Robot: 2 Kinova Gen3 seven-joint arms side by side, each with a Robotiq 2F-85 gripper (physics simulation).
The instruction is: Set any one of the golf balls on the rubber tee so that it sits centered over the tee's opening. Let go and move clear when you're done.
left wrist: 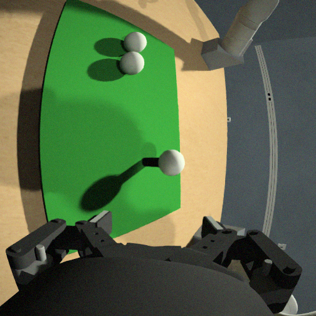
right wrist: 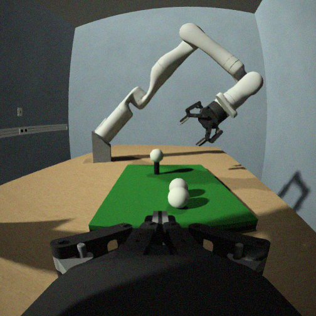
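A white golf ball (left wrist: 171, 162) (right wrist: 156, 155) sits on top of the black rubber tee (left wrist: 151, 162) (right wrist: 156, 167), which stands upright on the green mat (left wrist: 100, 130) (right wrist: 130, 195). Two more golf balls lie close together on the mat: one ball (left wrist: 132, 63) (right wrist: 178, 197) and another ball (left wrist: 135, 42) (right wrist: 178, 186). My left gripper (left wrist: 156, 224) (right wrist: 187, 134) is open and empty, above and apart from the ball on the tee. My right gripper (right wrist: 159, 219) is shut with nothing visible between its fingertips, on the near side of the mat, short of the two loose balls.
The mat lies on a wooden table (left wrist: 200, 125) (right wrist: 50, 200). The left arm's grey base block (right wrist: 101, 147) stands at the far left of the table in the right wrist view. A grey base block (left wrist: 220, 56) with a white arm shows at the upper right in the left wrist view. Walls surround the table.
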